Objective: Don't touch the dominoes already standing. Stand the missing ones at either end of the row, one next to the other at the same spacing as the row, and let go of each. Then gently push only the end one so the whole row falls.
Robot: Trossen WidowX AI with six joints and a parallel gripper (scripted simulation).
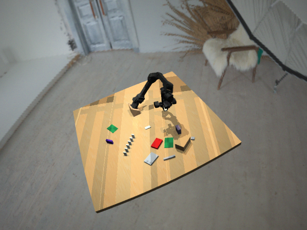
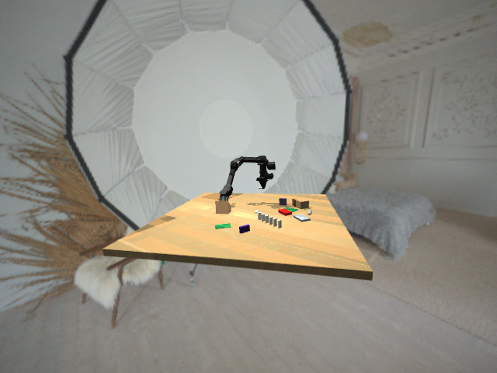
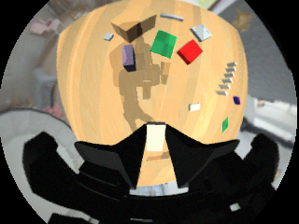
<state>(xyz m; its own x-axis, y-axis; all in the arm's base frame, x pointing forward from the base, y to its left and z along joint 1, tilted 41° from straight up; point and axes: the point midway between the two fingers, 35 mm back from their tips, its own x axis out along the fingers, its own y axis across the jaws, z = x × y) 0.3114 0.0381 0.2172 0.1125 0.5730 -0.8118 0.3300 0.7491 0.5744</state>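
My gripper tip is 16 cm short of the lilac block, 12 cm above it and 1 cm to the right of it. Also, from my gripper tip: red tile: 21 cm to the right, 15 cm ahead, 14 cm below; grey piece: 30 cm ahead, 14 cm below, 6 cm to the left; brown box: 30 cm ahead, 12 cm below, 5 cm to the right.
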